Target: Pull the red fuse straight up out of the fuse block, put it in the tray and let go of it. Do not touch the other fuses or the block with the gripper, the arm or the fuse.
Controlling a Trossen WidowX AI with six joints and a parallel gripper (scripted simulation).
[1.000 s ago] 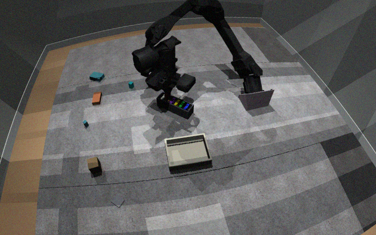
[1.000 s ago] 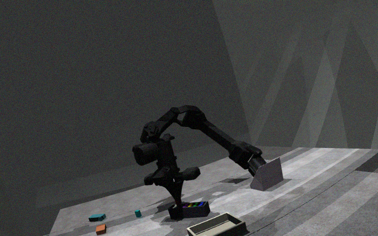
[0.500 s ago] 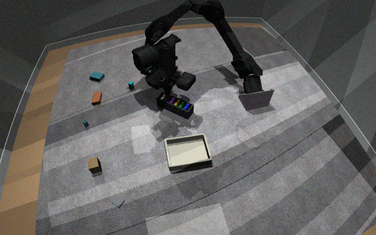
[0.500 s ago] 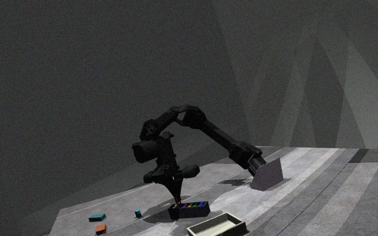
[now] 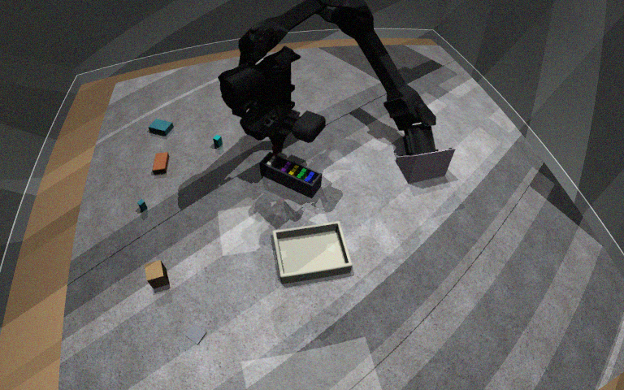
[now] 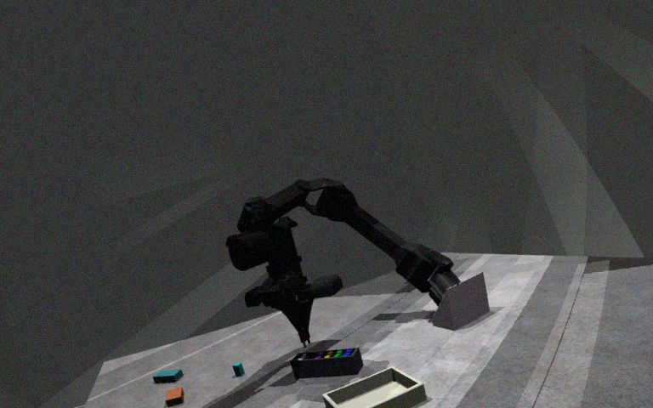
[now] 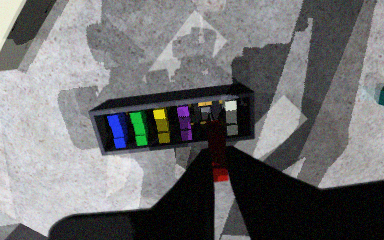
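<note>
Right now the beige tray is 21 cm to the left of my gripper tip, 9 cm below it and 4 cm behind it. Also, from my gripper tip: red fuse (1 cm below); yellow fuse (7 cm below, 3 cm behind, 2 cm to the left); purple fuse (7 cm below, 2 cm behind, 1 cm to the left).
</note>
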